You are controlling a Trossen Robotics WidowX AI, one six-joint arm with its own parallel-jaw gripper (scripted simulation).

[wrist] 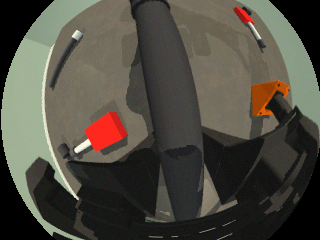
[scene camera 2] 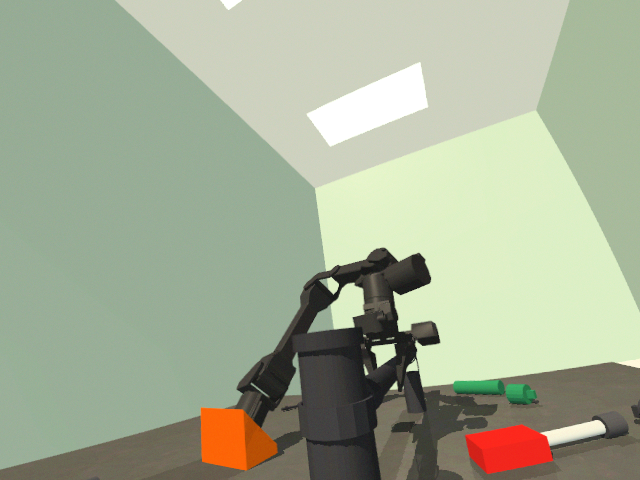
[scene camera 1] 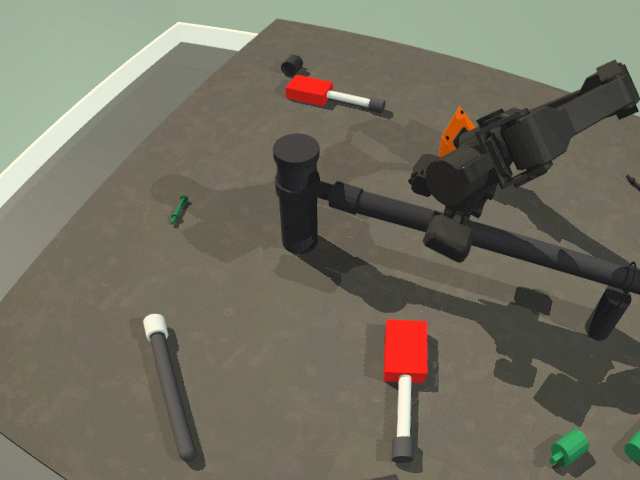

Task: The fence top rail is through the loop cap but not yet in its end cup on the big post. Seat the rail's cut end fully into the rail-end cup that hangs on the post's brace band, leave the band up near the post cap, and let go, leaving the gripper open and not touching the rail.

my gripper: wrist 175, 130; scene camera 2; scene camera 1
same spot on my gripper: [scene camera 2: 406, 346] = [scene camera 1: 431, 219]
